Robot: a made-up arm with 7 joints. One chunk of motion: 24 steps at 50 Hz.
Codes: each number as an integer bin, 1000 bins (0 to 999) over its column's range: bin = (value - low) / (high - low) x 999, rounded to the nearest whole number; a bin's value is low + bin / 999 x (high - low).
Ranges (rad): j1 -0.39..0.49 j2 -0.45..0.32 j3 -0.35..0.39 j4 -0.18..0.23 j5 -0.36..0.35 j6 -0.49..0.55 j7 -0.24..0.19
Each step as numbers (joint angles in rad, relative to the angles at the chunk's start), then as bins.
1 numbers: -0.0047 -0.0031 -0.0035 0.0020 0.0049 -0.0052 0.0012
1 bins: 437 580 468 443 513 466 560
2 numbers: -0.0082 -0.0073 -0.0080 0.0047 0.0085 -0.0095 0.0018
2 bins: 433 574 462 450 518 462 562
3 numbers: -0.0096 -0.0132 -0.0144 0.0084 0.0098 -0.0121 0.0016
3 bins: 432 567 453 459 520 459 561
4 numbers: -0.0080 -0.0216 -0.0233 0.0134 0.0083 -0.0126 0.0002
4 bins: 434 556 441 471 518 459 558
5 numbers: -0.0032 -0.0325 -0.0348 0.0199 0.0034 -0.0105 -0.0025
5 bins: 439 542 426 487 511 461 552
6 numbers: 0.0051 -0.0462 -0.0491 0.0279 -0.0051 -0.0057 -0.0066
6 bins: 449 524 406 507 499 465 542
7 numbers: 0.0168 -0.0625 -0.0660 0.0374 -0.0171 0.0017 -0.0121
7 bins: 462 503 383 530 482 472 529
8 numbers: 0.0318 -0.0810 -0.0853 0.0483 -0.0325 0.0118 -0.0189
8 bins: 479 479 357 556 461 482 514
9 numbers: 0.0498 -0.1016 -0.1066 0.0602 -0.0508 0.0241 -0.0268
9 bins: 499 452 329 585 435 494 495
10 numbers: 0.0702 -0.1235 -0.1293 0.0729 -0.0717 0.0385 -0.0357
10 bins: 522 424 298 616 406 508 475
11 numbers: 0.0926 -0.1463 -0.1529 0.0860 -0.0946 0.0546 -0.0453
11 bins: 548 394 266 648 373 523 452
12 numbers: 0.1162 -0.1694 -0.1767 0.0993 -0.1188 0.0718 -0.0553
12 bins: 575 364 234 681 339 540 429
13 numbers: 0.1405 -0.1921 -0.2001 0.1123 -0.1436 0.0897 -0.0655
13 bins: 602 335 202 712 304 557 405
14 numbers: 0.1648 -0.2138 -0.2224 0.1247 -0.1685 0.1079 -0.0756
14 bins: 630 306 172 742 269 574 382
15 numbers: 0.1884 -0.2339 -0.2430 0.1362 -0.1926 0.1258 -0.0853
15 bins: 657 280 144 770 236 592 359
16 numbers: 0.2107 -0.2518 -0.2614 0.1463 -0.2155 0.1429 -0.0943
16 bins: 682 257 120 795 203 608 338
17 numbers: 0.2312 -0.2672 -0.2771 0.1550 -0.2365 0.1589 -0.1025
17 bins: 705 237 98 816 174 623 319
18 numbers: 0.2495 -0.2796 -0.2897 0.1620 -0.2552 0.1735 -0.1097
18 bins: 726 221 81 833 147 637 303
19 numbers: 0.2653 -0.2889 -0.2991 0.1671 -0.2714 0.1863 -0.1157
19 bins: 744 209 69 846 125 650 289
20 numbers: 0.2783 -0.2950 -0.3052 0.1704 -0.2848 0.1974 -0.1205
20 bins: 759 201 60 854 106 660 278
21 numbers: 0.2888 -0.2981 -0.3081 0.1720 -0.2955 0.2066 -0.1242
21 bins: 771 197 57 858 91 669 269
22 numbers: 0.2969 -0.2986 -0.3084 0.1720 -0.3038 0.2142 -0.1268
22 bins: 780 196 56 858 79 676 263
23 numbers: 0.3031 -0.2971 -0.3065 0.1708 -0.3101 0.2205 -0.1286
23 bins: 787 198 59 855 70 682 259
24 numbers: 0.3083 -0.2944 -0.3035 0.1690 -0.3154 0.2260 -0.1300
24 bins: 793 202 63 850 63 688 256
